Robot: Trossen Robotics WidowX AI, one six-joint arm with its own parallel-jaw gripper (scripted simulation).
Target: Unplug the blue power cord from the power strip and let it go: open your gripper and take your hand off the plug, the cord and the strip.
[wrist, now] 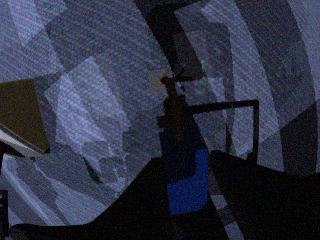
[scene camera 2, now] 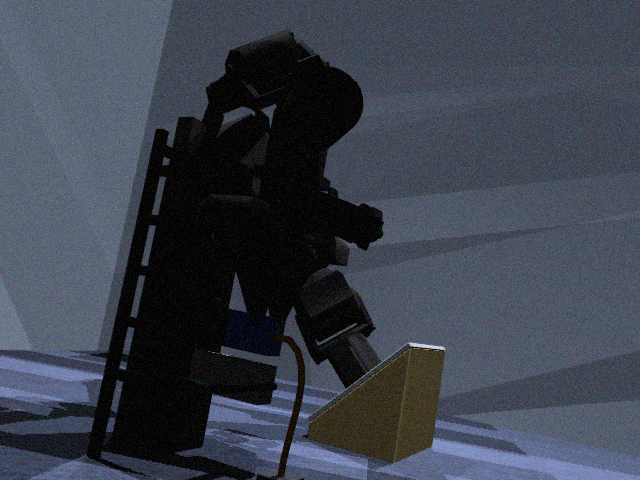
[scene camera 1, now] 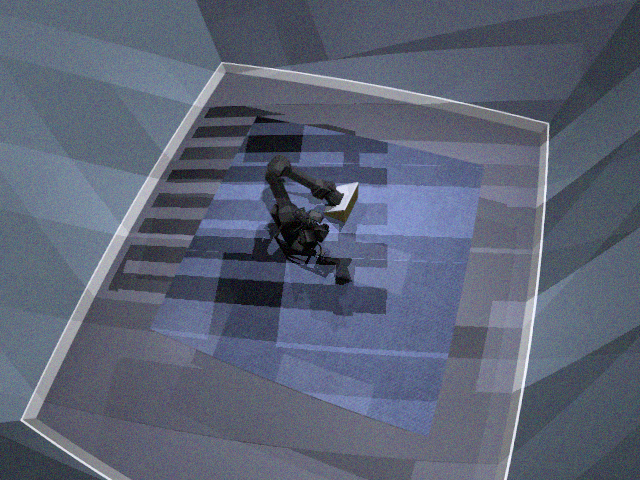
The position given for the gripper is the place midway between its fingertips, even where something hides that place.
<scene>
In view: the gripper [scene camera 2: 266,326] and a blue plug [scene camera 2: 226,327].
The gripper shows as well in the wrist view [wrist: 184,162].
</scene>
